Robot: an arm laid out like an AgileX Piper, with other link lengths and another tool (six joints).
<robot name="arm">
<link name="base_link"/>
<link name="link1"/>
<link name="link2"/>
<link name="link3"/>
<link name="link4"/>
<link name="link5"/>
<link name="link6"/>
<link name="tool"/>
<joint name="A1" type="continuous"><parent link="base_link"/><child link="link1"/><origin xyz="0 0 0.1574"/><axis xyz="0 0 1"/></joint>
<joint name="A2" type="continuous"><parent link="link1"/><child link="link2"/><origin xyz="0 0 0"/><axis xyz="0 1 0"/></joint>
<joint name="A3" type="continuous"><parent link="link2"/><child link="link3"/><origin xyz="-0.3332 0 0.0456"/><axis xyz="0 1 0"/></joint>
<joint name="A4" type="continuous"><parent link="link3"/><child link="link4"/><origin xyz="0.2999 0 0.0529"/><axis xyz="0.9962 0 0.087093"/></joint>
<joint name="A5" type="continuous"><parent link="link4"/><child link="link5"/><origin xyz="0 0 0"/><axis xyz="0 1 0"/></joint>
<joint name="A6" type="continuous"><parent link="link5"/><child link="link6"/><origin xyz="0.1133 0 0.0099"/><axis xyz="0.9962 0 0.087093"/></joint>
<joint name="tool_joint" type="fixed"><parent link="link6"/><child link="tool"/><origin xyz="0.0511 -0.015 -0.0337" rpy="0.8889 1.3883 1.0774"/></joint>
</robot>
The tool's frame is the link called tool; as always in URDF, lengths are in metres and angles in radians. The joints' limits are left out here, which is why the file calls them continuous.
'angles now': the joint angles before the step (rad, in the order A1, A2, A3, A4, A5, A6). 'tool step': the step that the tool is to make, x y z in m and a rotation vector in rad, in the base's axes. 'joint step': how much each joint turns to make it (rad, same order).
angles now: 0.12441 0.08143 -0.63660 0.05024 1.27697 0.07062
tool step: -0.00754 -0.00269 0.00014 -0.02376 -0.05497 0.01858
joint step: -0.00001 -0.05258 0.00002 -0.00228 0.00260 -0.03482
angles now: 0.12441 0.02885 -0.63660 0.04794 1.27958 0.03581
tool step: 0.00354 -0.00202 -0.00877 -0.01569 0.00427 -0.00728
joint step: -0.00195 -0.01031 0.03207 -0.01318 -0.01535 -0.00630
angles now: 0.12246 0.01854 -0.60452 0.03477 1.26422 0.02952
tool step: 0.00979 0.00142 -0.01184 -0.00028 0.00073 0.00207
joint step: -0.00003 -0.00193 0.05117 0.00233 -0.04839 -0.00373
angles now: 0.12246 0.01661 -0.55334 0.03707 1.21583 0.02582
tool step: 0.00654 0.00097 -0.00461 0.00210 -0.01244 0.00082
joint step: -0.00002 0.00000 0.02589 0.00166 -0.03845 -0.00196
